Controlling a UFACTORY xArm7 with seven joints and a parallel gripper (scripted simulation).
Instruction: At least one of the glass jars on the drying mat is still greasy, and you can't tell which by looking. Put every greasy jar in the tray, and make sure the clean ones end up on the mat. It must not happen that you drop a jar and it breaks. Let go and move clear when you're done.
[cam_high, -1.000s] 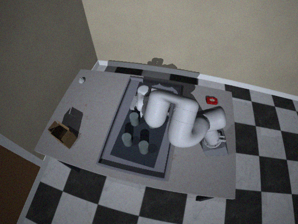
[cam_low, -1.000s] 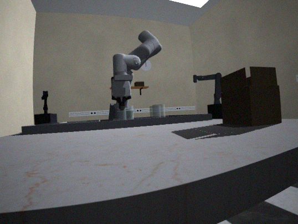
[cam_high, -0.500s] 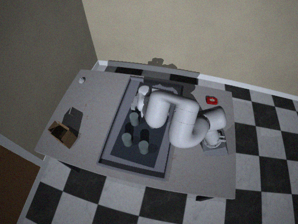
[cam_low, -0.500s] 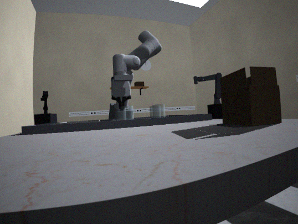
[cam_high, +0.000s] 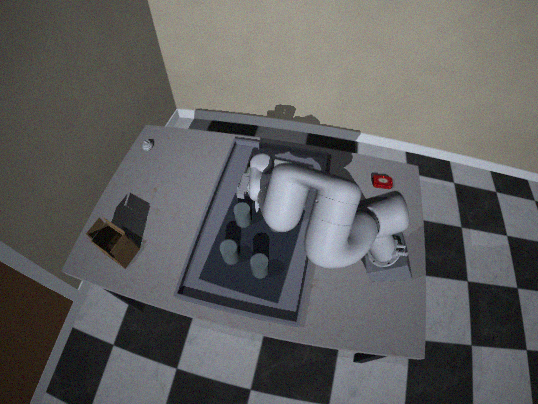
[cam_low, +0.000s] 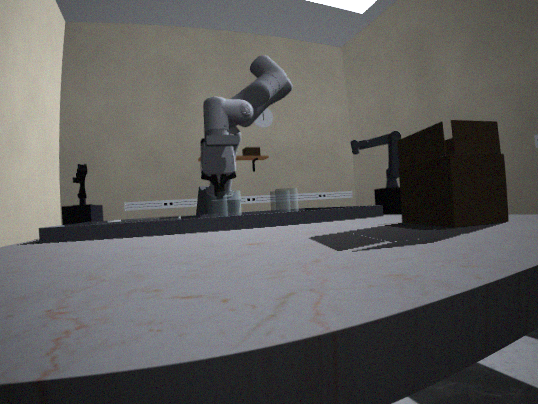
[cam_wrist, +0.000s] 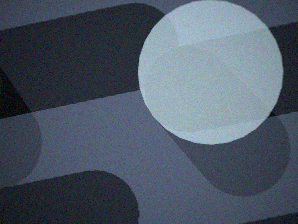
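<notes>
The dark drying mat lies 100 mm to the left of my hand and 90 mm below it. Round my hand: light grey tray (40 mm ahead, 220 mm to the right, 90 mm below); then red object (400 mm behind, 430 mm to the right, 80 mm below); then cardboard box (500 mm ahead, 380 mm to the left, 30 mm below).
</notes>
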